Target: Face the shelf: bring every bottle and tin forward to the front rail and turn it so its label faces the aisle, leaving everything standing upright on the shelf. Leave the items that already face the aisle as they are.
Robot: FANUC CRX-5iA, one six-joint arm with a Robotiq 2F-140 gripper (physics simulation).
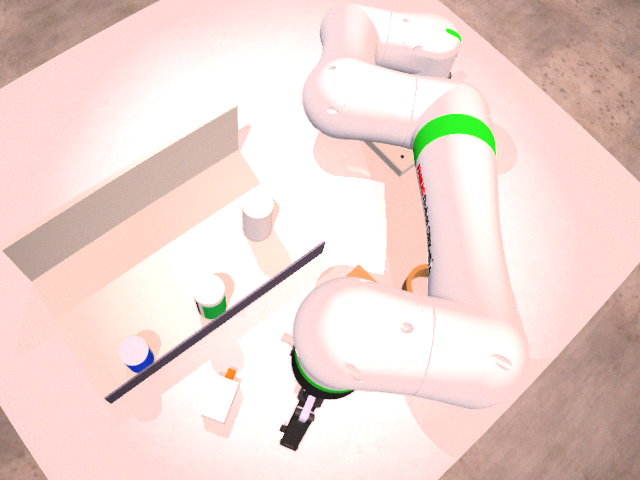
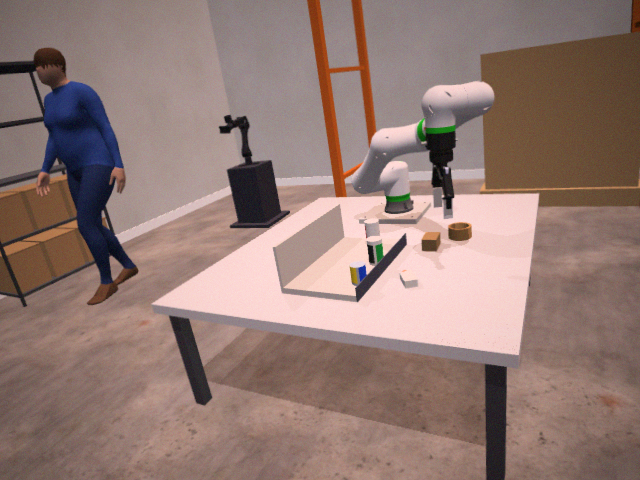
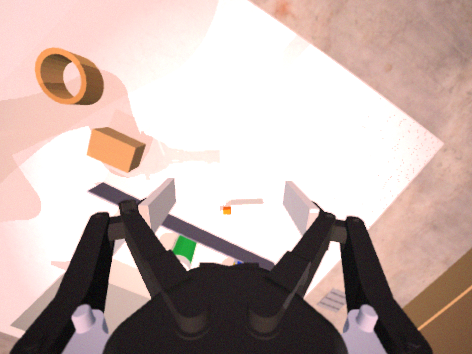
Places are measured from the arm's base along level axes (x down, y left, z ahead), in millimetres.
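Where they show: gripper, fingertip midpoint: (image 2: 442, 212) (image 3: 230, 191); arm's base, origin of the base link: (image 2: 398, 209).
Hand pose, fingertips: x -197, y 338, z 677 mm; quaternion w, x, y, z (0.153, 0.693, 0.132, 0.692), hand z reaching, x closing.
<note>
Things, the pixels of their centre, and the offset from my fingertips. "*": a spot on its surface instead.
- white-capped bottle, body centre: (image 1: 257, 217) (image 2: 372, 233) dx +145, dy -324, dz -189 mm
- shelf, surface spot: (image 1: 124, 191) * dx +97, dy -519, dz -18 mm
- dark front rail, body centre: (image 1: 219, 321) (image 3: 194, 231) (image 2: 384, 264) dx +201, dy -227, dz -3 mm
- green-and-black bottle, body centre: (image 1: 210, 298) (image 3: 181, 254) (image 2: 375, 250) dx +150, dy -260, dz -12 mm
- blue-and-yellow tin, body centre: (image 1: 136, 354) (image 2: 358, 273) dx +164, dy -272, dz +158 mm
- white box, body centre: (image 1: 222, 394) (image 3: 243, 209) (image 2: 407, 277) dx +209, dy -119, dz +87 mm
- orange piece, surface spot: (image 1: 231, 373) (image 3: 226, 211) * dx +202, dy -136, dz +48 mm
- wooden block, body centre: (image 1: 351, 293) (image 3: 117, 149) (image 2: 431, 241) dx +198, dy -94, dz -233 mm
- wooden ring, body centre: (image 1: 426, 290) (image 3: 71, 79) (image 2: 459, 231) dx +198, dy +6, dz -351 mm
A white-capped bottle (image 1: 257, 222) (image 2: 371, 228) stands upright on the shelf (image 1: 124, 191) (image 2: 310, 246), apart from the dark front rail (image 1: 214, 323) (image 2: 382, 268) (image 3: 200, 234). Its side towards the rail is plain; a thin reddish edge shows on its back-left side. A green-and-black bottle (image 1: 211, 298) (image 2: 375, 250) (image 3: 185, 248) stands upright close behind the rail, green side towards it. A blue-and-yellow tin (image 1: 138, 354) (image 2: 357, 273) stands upright close behind the rail's near end, blue side towards it. My gripper (image 2: 443, 204) (image 3: 230, 191) is open and empty, high above the table on the aisle side.
A white box (image 1: 220, 398) (image 2: 408, 280) with an orange piece (image 1: 231, 373) (image 3: 227, 210) lies in front of the rail. A wooden block (image 1: 360, 273) (image 2: 431, 241) (image 3: 113, 151) and a wooden ring (image 1: 408, 281) (image 2: 459, 235) (image 3: 93, 84) are nearer the arm's base. A person (image 2: 82, 131) is beyond the table.
</note>
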